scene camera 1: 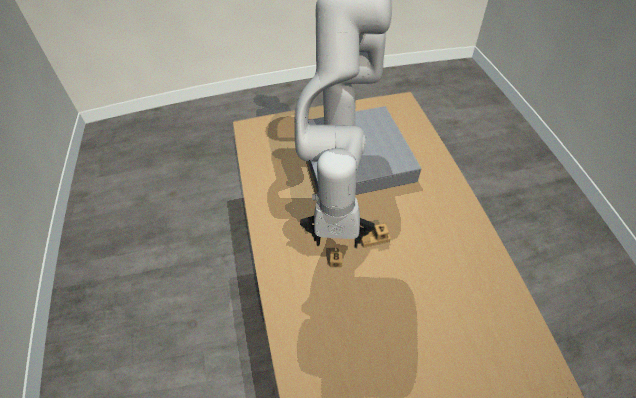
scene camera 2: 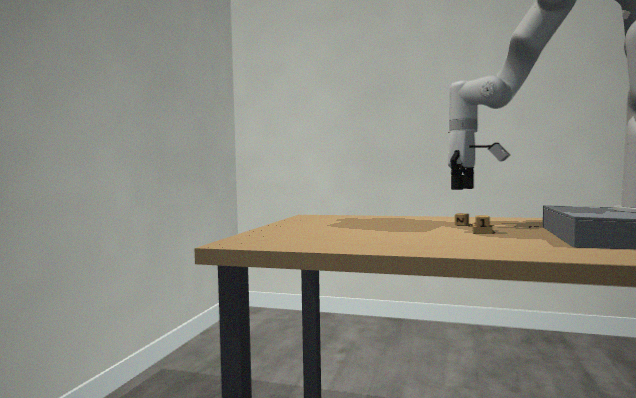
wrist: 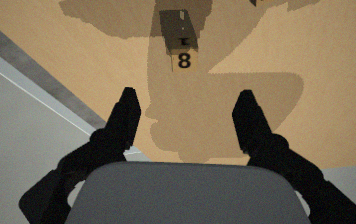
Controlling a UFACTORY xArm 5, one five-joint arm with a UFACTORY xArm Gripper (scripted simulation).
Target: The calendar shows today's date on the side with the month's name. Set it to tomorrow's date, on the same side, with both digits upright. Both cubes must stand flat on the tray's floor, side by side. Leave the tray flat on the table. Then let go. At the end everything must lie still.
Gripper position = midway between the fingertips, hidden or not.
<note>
In view: my gripper [scene camera 2: 462, 189] and a wooden cube [wrist: 184, 50].
My gripper also shows in scene camera 1 [scene camera 1: 337, 242] and in the wrist view [wrist: 186, 100].
</note>
